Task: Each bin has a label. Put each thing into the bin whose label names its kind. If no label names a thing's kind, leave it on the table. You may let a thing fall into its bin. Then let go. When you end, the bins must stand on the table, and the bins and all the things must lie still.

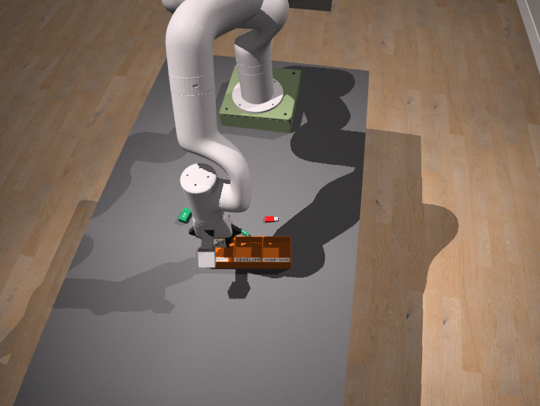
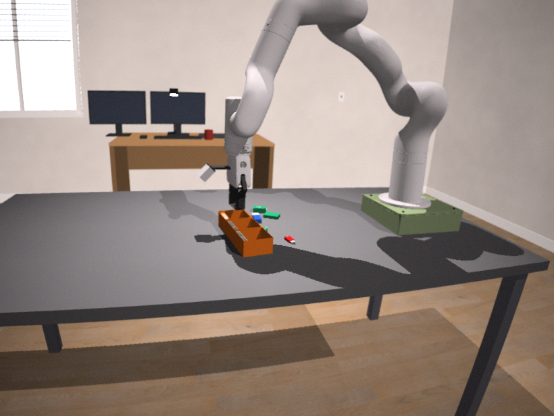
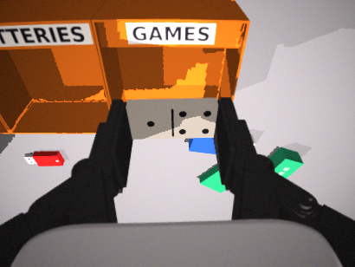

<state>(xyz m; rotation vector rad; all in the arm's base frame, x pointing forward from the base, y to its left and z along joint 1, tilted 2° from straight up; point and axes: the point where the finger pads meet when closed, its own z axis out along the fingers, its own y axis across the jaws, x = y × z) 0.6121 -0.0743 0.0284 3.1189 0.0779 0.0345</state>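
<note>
The white domino lies 2 cm below my hand. From my hand the other things lie so: eraser: 9 cm behind, 6 cm to the right, 8 cm below; then orange three-part bin: 9 cm to the left, 6 cm below; then green cylindrical battery: 7 cm behind, 6 cm to the left, 8 cm below.
</note>
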